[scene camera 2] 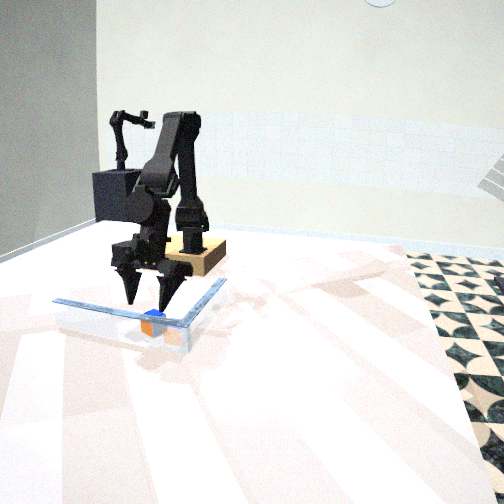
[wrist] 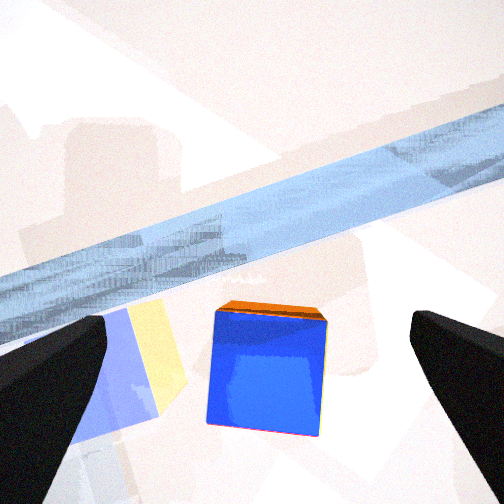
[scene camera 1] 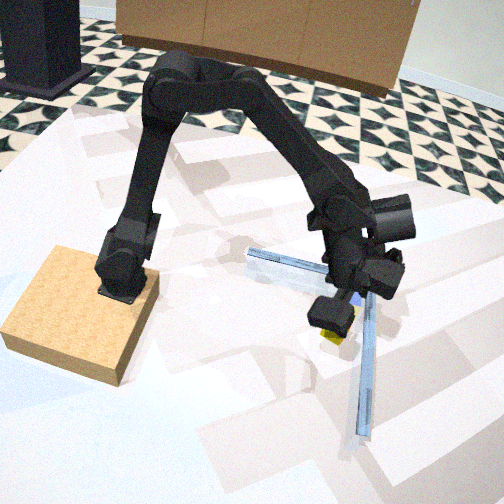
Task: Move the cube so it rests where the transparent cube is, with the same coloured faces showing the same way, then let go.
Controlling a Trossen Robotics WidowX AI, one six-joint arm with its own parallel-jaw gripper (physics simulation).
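Note:
The cube (wrist: 267,368) shows a blue face towards the wrist camera, with an orange face at its far edge. It rests on the floor between my gripper's two open fingers (wrist: 250,390), touching neither. The transparent cube (wrist: 130,372), pale blue and pale yellow, stands just left of it, partly behind the left finger. In scene camera 2 the cube (scene camera 2: 153,322) shows blue on top and orange in front, below the open gripper (scene camera 2: 148,290), with the transparent cube (scene camera 2: 173,334) beside it. In scene camera 1 the gripper (scene camera 1: 338,318) hides most of the cube.
A translucent blue L-shaped rail (scene camera 1: 366,370) lies on the floor around the cubes; one arm crosses the wrist view (wrist: 250,240) just beyond them. The arm's wooden base block (scene camera 1: 80,312) sits at the left. A dark pedestal (scene camera 1: 42,45) and a wooden cabinet (scene camera 1: 270,30) stand far behind.

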